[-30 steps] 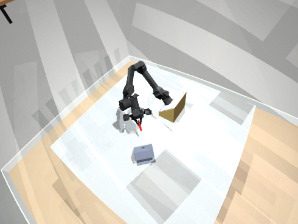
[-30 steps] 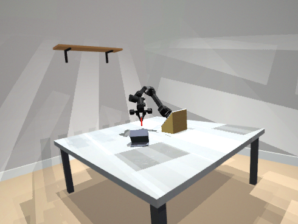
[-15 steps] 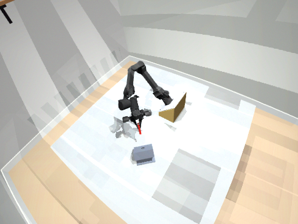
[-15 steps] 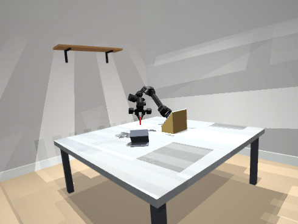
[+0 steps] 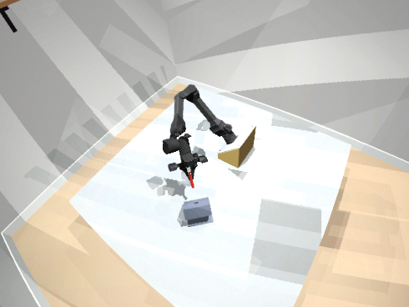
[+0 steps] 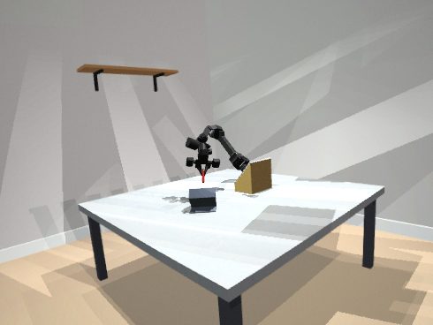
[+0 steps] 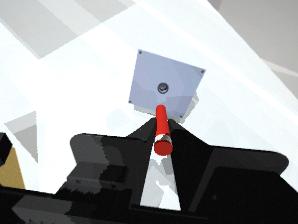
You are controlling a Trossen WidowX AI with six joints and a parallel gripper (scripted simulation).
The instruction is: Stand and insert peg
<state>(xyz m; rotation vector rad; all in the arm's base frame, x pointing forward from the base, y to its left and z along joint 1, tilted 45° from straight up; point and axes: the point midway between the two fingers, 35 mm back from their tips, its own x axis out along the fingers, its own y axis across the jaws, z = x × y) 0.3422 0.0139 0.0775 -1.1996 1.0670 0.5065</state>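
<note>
The grey sloped panel is 80 mm ahead of my gripper tip, 70 mm to the left of it and 100 mm below it. From my gripper tip the other things lie so: red peg 10 mm behind, 10 mm to the right, 10 mm above.
</note>
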